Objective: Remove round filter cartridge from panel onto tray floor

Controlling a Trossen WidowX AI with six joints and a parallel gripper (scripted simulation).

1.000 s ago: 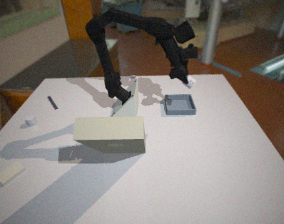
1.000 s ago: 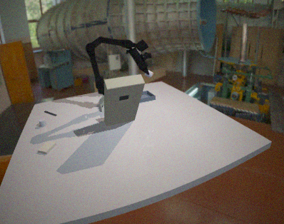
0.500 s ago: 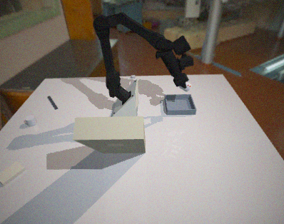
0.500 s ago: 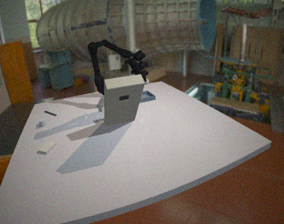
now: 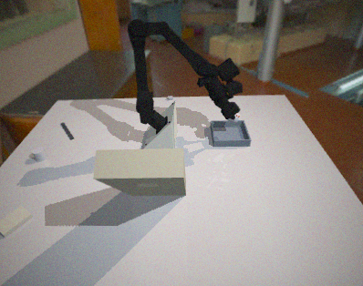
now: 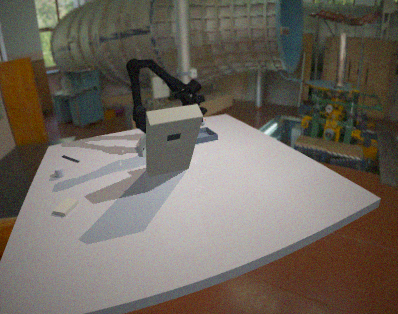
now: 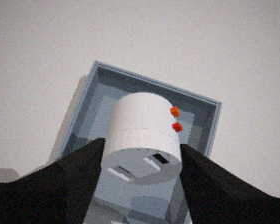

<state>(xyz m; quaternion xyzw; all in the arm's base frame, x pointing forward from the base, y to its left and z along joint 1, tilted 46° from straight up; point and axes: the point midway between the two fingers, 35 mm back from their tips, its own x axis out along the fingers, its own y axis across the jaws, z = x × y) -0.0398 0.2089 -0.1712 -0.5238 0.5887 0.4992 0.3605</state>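
Right now my gripper tip is right at the round filter cartridge. From my gripper tip the other things lie so: service panel: 370 mm ahead, 310 mm to the right, 50 mm above; pale flat block: 390 mm ahead, 750 mm to the right, 90 mm below; tray: 90 mm below.
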